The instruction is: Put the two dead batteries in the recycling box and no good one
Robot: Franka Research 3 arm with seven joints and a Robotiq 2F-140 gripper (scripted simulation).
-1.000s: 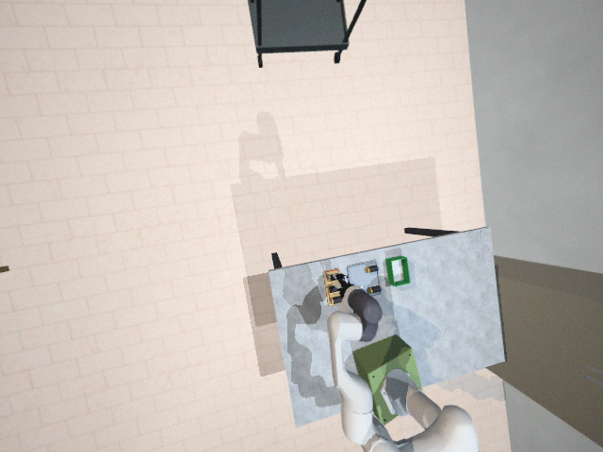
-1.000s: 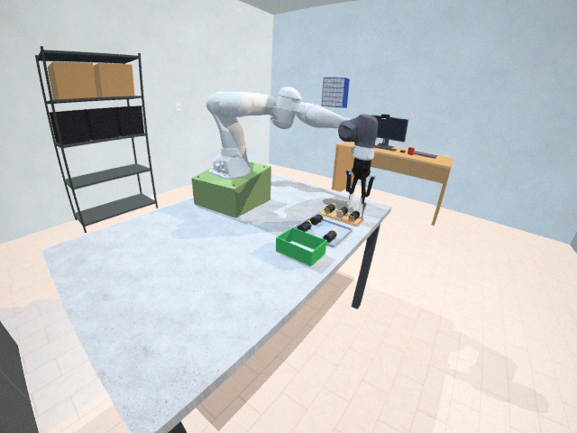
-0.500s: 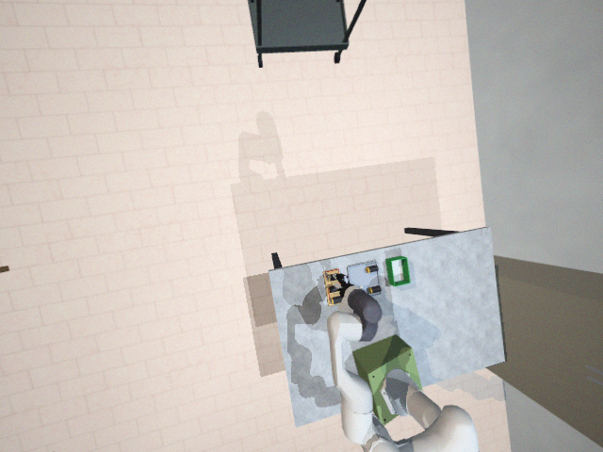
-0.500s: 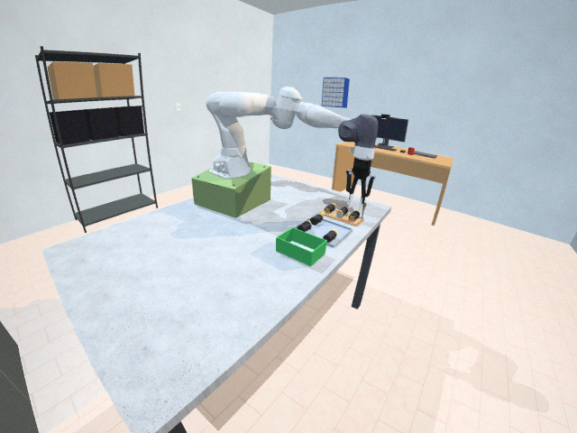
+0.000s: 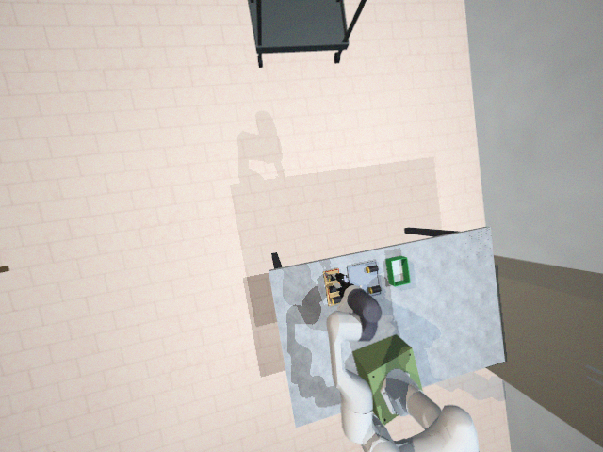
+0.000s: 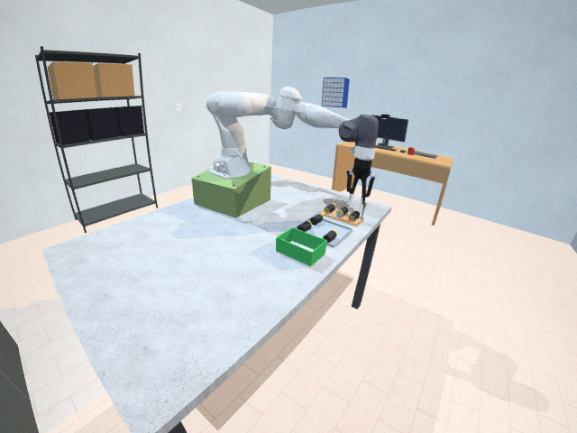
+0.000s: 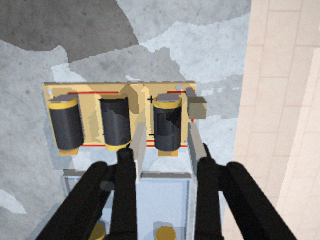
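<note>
The post lies 60 mm below my hand, 30 mm to the left of it and 30 mm ahead of it. From my hand the other things lie so: grey tray 180 mm to the right, 90 mm below, 80 mm behind; then green recycling box 380 mm to the right, 90 mm behind, 80 mm below.
</note>
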